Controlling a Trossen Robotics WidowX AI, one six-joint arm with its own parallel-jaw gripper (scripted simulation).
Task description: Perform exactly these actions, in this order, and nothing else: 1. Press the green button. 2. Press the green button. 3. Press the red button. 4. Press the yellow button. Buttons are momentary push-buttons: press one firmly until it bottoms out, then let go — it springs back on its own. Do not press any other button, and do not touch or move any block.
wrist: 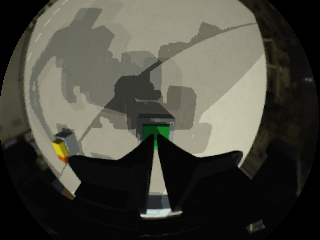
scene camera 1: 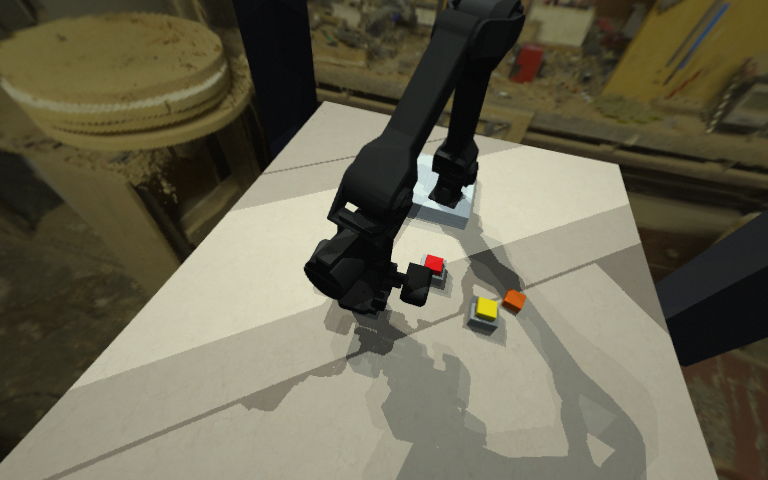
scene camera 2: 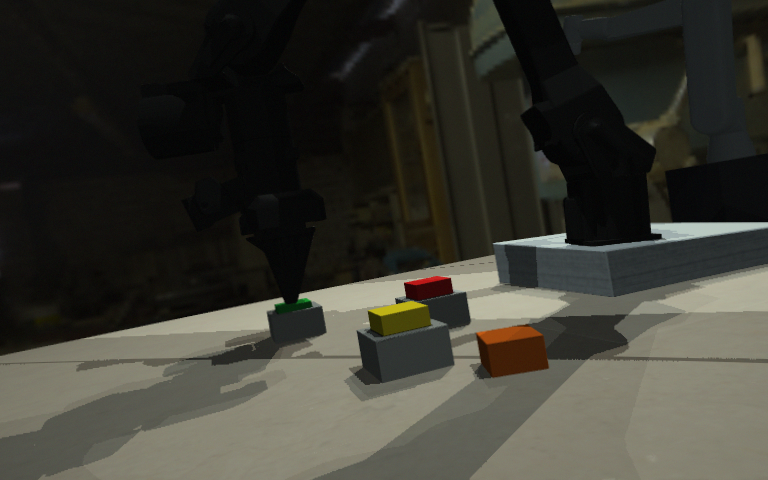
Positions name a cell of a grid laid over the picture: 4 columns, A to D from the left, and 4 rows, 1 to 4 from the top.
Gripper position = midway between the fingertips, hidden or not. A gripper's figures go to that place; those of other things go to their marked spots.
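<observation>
An orange block (scene camera 2: C3) sits 34 cm from the lens, while the gripper (scene camera 2: B3) is 57 cm from the lens.
</observation>
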